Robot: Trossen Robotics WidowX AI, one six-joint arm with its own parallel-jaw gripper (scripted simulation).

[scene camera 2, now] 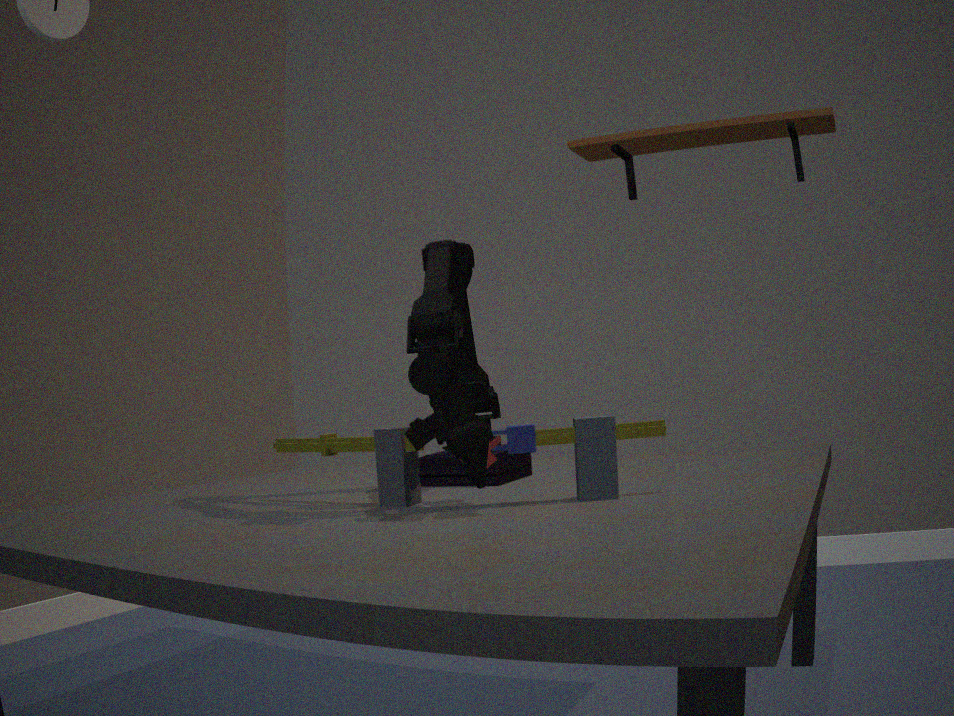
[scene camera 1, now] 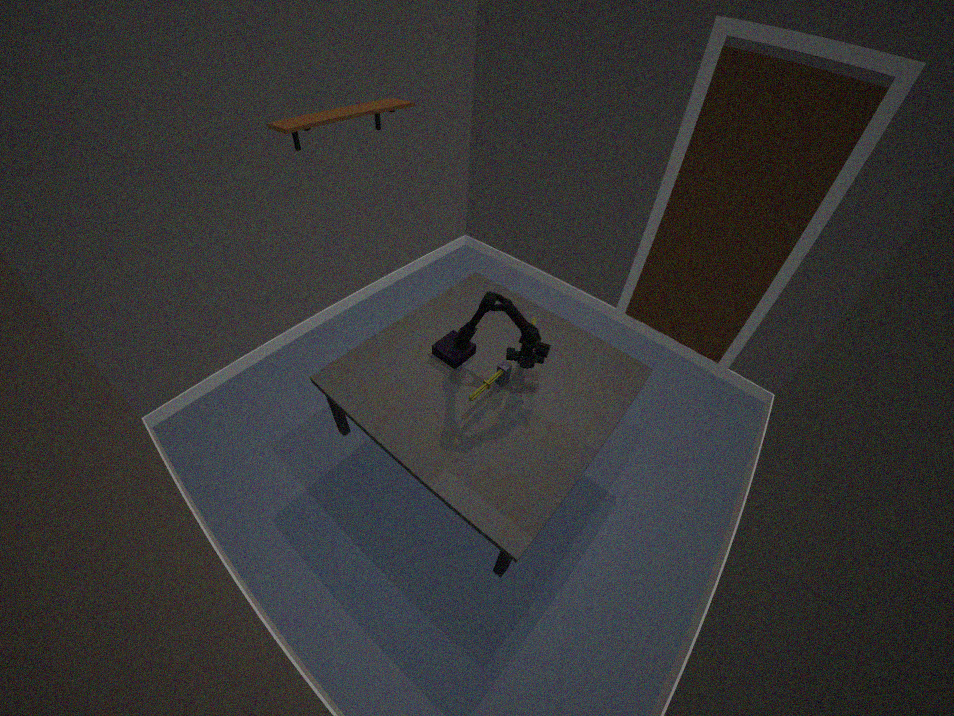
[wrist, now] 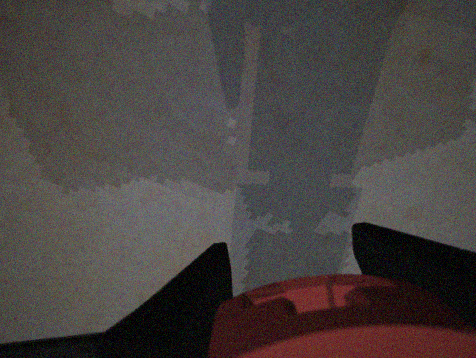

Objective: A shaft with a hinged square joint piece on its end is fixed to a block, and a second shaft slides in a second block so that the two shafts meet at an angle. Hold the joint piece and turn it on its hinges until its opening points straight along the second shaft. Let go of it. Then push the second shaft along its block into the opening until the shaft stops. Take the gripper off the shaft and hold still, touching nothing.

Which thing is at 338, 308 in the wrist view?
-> A red joint piece.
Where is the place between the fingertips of the gripper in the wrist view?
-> At 290, 247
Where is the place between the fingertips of the gripper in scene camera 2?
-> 479, 486
